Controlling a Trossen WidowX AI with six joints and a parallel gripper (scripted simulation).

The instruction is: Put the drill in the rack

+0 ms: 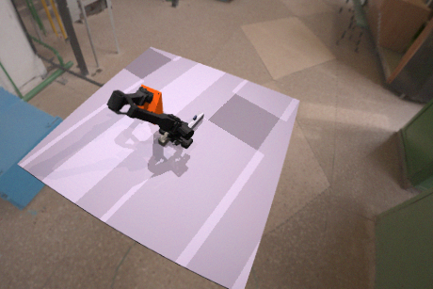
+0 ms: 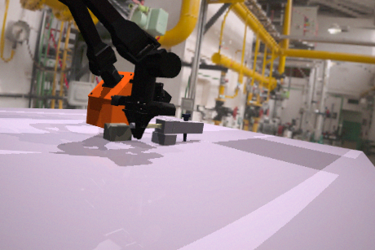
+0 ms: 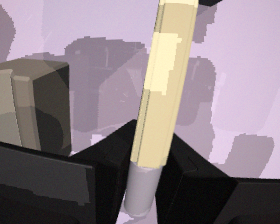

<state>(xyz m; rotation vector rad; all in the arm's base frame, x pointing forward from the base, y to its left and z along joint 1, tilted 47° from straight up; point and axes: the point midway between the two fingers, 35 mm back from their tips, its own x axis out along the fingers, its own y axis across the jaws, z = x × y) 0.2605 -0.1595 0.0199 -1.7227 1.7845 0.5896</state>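
The drill is 4 cm to the left of my gripper tip and 3 cm above it. The rest, counted from my gripper tip: dark key (18 cm to the left, 3 cm above, 2 cm ahead); grey-tan box (7 cm behind).
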